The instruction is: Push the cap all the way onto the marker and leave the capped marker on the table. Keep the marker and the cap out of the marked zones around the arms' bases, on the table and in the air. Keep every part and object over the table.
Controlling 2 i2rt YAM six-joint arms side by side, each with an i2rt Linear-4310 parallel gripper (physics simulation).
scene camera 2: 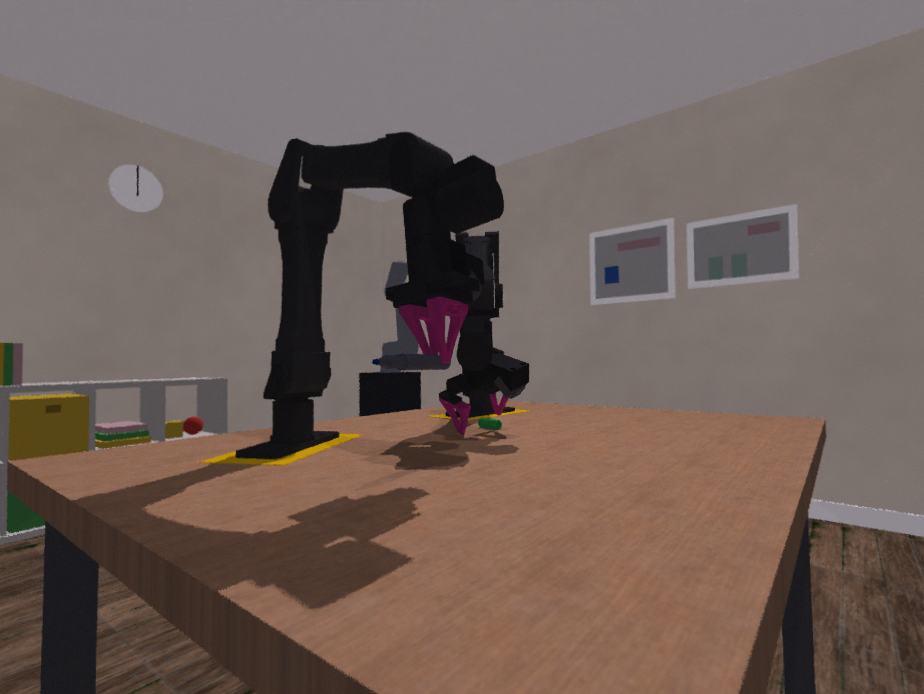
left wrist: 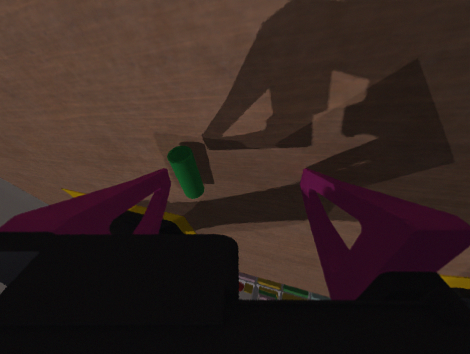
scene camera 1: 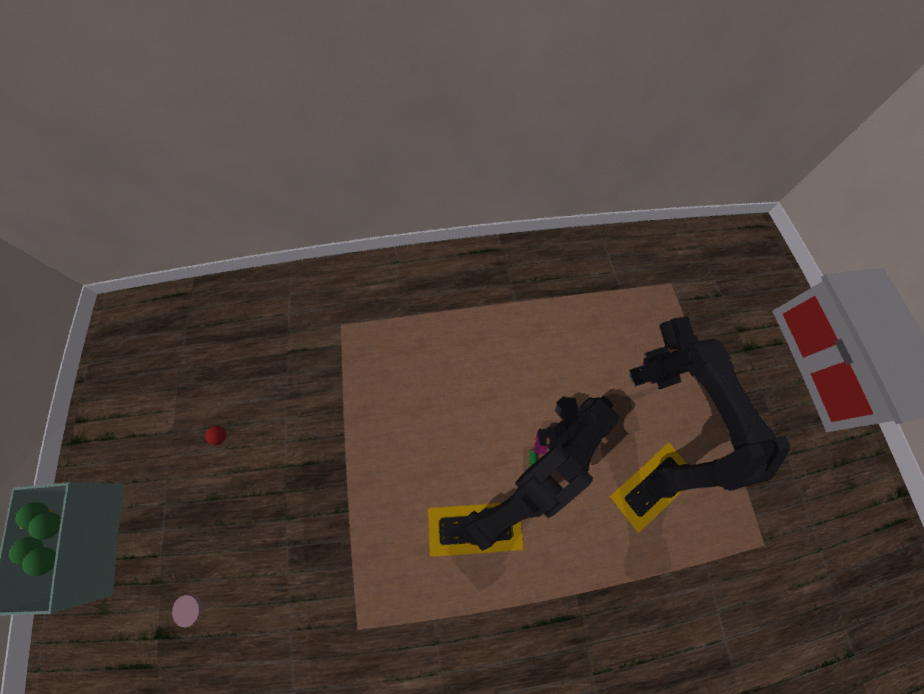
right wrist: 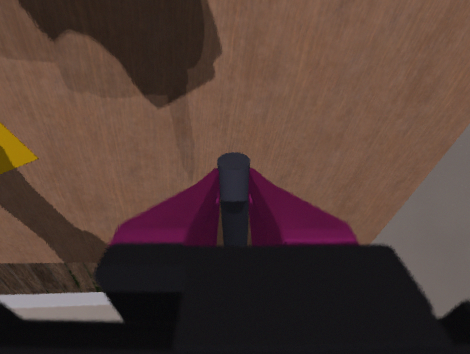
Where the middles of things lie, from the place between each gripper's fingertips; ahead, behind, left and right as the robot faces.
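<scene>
Dark grey marker (scene camera 2: 401, 361): 15 cm ahead of my left hand, 36 cm to the right of it, 12 cm above it. Green cap (left wrist: 181, 159): my left gripper 1 cm past it, 5 cm to the right of it, 1 cm above it.
The green cap: 36 cm to the left of my right hand, 16 cm behind it, 12 cm below it. The dark grey marker: my right gripper 5 cm to the left of it.
</scene>
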